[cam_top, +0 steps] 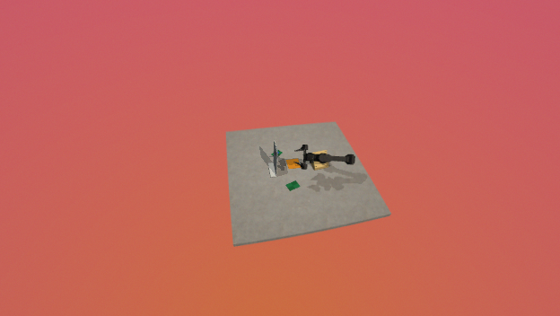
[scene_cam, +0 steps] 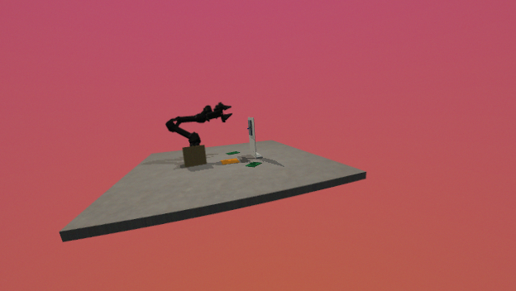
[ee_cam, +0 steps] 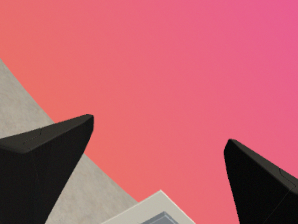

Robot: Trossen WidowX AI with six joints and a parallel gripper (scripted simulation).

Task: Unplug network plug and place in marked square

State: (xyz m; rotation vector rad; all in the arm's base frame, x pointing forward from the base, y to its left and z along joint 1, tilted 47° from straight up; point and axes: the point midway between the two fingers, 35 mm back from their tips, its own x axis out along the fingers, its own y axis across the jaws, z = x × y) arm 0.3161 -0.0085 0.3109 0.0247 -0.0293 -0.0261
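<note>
My gripper tip is now 21 cm to the left of the network plug, 14 cm above it and 9 cm short of it. The rest, counted from my gripper tip: orange square (37 cm below, 26 cm to the right, 8 cm behind); then upright panel (23 cm below, 20 cm to the right, 11 cm ahead).
</note>
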